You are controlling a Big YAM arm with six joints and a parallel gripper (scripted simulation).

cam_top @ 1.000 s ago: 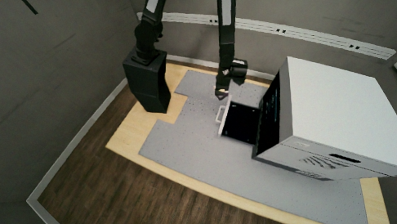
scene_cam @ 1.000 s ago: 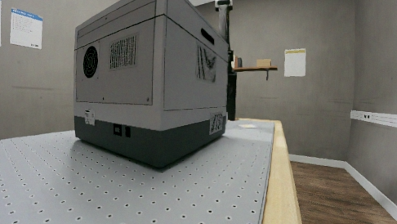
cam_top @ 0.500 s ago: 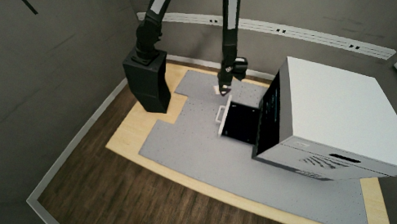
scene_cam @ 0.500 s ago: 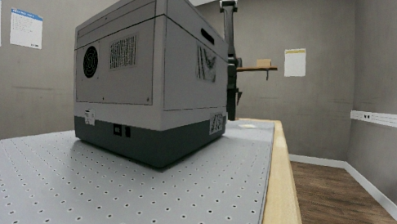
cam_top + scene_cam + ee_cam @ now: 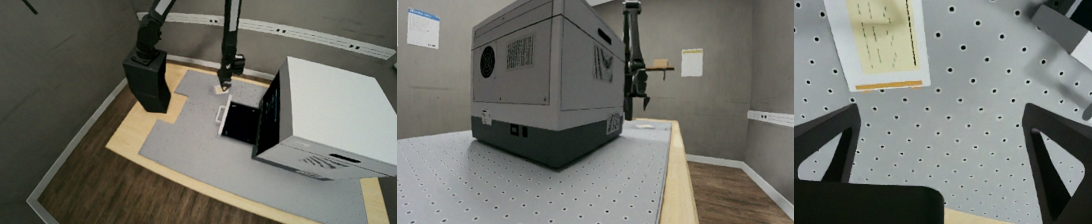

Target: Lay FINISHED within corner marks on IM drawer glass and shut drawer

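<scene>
My gripper is now 20 mm past the cassette FINISHED, 50 mm to the right of it and 100 mm above it. The rest, counted from my hand: drawer: 180 mm ahead, 190 mm to the right, 60 mm below.
</scene>
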